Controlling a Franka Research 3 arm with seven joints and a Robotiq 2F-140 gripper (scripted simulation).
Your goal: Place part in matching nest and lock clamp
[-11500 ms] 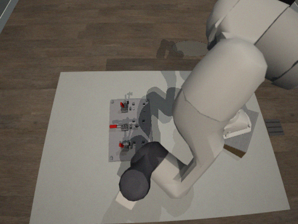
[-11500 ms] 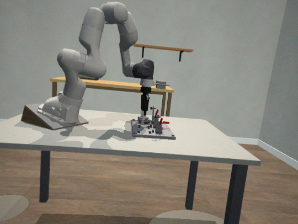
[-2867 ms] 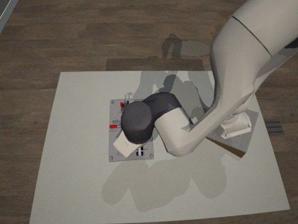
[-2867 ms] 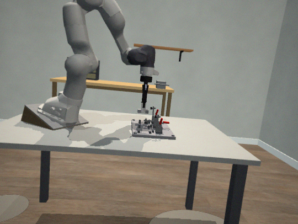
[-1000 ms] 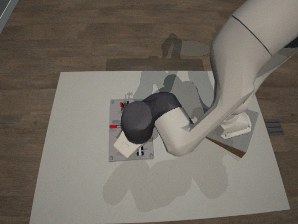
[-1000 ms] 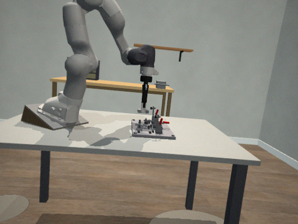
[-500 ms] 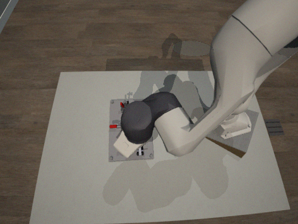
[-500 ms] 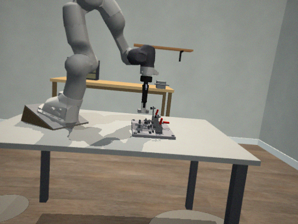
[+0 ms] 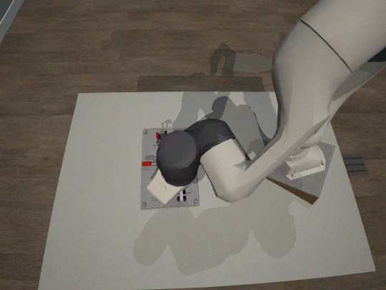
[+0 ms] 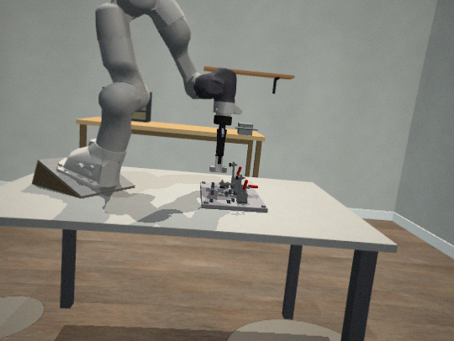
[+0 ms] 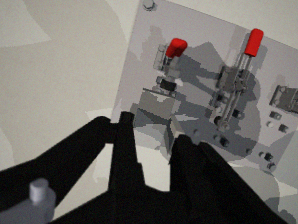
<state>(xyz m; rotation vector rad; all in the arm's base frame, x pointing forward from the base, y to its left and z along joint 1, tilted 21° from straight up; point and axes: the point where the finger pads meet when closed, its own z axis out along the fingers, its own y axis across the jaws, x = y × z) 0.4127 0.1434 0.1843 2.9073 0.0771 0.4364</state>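
My gripper is now 30 mm above the part. From my hand the other things lie so: fixture plate 50 mm ahead, 110 mm to the right, 110 mm below.
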